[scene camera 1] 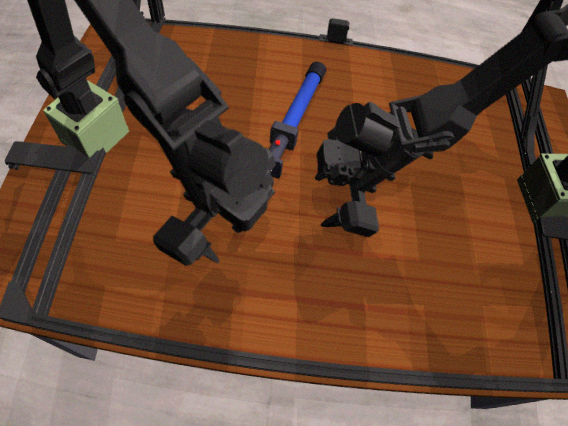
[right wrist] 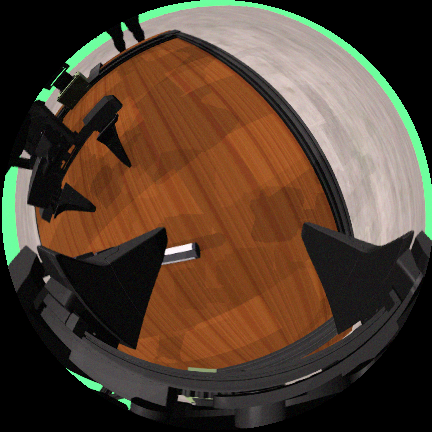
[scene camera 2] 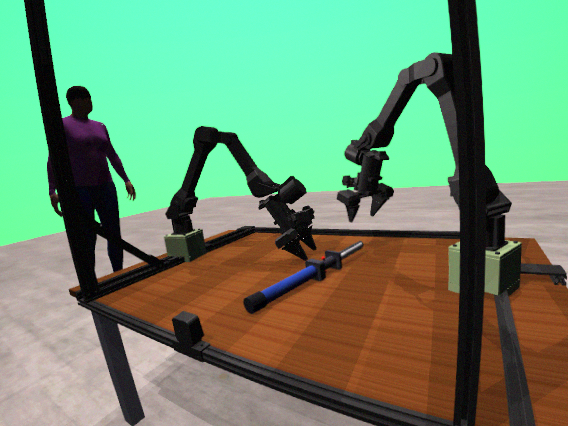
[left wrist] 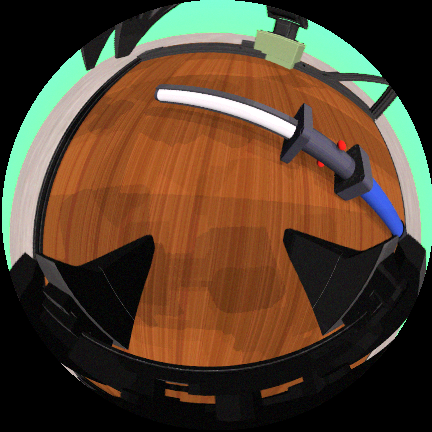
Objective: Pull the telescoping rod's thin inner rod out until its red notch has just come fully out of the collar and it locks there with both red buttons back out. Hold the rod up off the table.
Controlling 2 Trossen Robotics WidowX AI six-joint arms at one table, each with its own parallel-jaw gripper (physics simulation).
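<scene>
The rod lies on the table. Its blue tube (scene camera 1: 302, 100) (scene camera 2: 290, 282) (left wrist: 382, 207) has a black end cap (scene camera 1: 316, 69) (scene camera 2: 255, 302). The dark collar (left wrist: 326, 151) has two square flanges. Both red buttons stick out: one button (left wrist: 342, 145) and the other button (left wrist: 321, 164). The silver inner rod (scene camera 2: 351, 248) (left wrist: 225, 107) (right wrist: 180, 253) extends from the collar; no red notch shows on it. My left gripper (scene camera 1: 322, 199) (scene camera 2: 310, 253) (left wrist: 219, 239) is open and empty, above the table beside the collar. My right gripper (scene camera 1: 229, 245) (scene camera 2: 362, 218) (right wrist: 236, 232) is open and empty, higher; its arm hides the inner rod in scene camera 1.
The two grippers stand apart, on either side of the inner rod's line in scene camera 1. Dark rails (scene camera 1: 280, 357) edge the table. A small black block (scene camera 1: 338, 31) (scene camera 2: 188, 327) stands on the rail beyond the capped end. A dark upright post (scene camera 2: 467, 150) stands by the right arm.
</scene>
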